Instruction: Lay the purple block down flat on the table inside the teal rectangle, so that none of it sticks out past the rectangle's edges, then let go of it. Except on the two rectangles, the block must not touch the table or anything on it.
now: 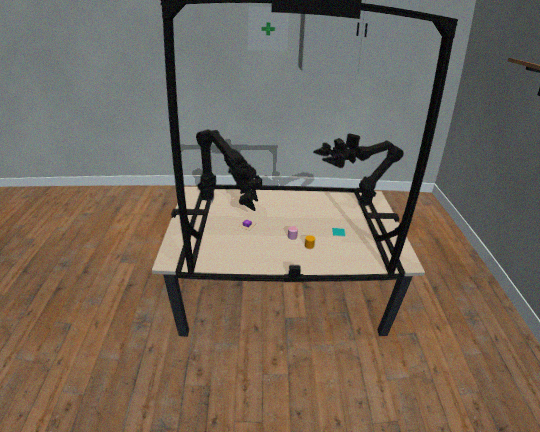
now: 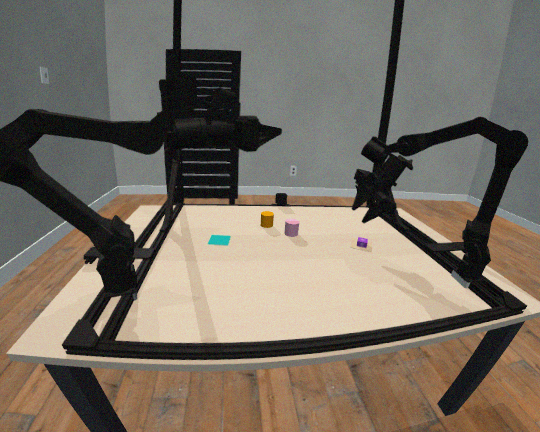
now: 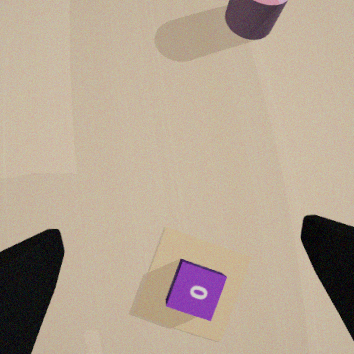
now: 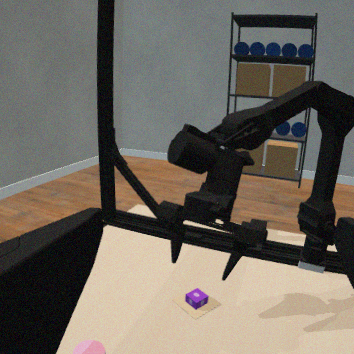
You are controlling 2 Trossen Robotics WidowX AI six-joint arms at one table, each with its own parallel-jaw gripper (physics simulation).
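Pixels of known places: left gripper, between the fingertips: (image 1: 256,205) (image 2: 357,215) (image 3: 183,235) (image 4: 197,271); right gripper, between the fingertips: (image 1: 317,155) (image 2: 271,129) (image 4: 222,225); left arm's base, origin of its link: (image 1: 207,197) (image 2: 468,275) (image 4: 312,257); right arm's base, origin of its link: (image 1: 365,202) (image 2: 120,286).
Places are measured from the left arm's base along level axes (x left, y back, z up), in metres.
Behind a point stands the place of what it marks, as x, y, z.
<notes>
The purple block (image 1: 247,223) {-0.223, -0.259, 0.000} (image 2: 362,242) {-0.196, -0.261, -0.002} (image 3: 196,290) {-0.210, -0.256, 0.000} (image 4: 197,298) {-0.203, -0.265, 0.000} lies flat on a pale tan rectangle (image 3: 207,251) {-0.222, -0.280, -0.018} (image 4: 208,309) {-0.179, -0.265, -0.018} on the table. My left gripper (image 1: 249,202) {-0.196, -0.298, 0.088} (image 2: 360,213) {-0.196, -0.298, 0.088} (image 3: 183,235) {-0.196, -0.298, 0.088} (image 4: 197,271) {-0.196, -0.298, 0.088} is open and empty. It points down and hangs a little above and behind the block, with nothing between its fingers. The teal rectangle (image 1: 339,231) {-0.210, -0.717, -0.018} (image 2: 219,240) {-0.209, -0.713, -0.018} lies bare on the other side of the table. My right gripper (image 1: 317,151) {-0.081, -0.578, 0.325} (image 2: 277,130) {-0.081, -0.578, 0.325} is open and empty, held level, high above the table.
A pink cylinder (image 1: 292,232) {-0.302, -0.481, 0.023} (image 2: 291,227) {-0.256, -0.487, 0.014} (image 3: 254,17) {-0.272, -0.461, 0.009} (image 4: 89,347) {-0.283, -0.476, 0.027} and an orange cylinder (image 1: 309,242) {-0.363, -0.560, 0.018} (image 2: 267,219) {-0.318, -0.563, 0.013} stand between the block and the teal rectangle. Black frame rails (image 2: 268,347) {0.199, -0.573, 0.001} edge the table. A small black mount (image 1: 294,270) {-0.569, -0.496, 0.027} (image 2: 281,198) {-0.542, -0.499, 0.018} sits on one rail.
</notes>
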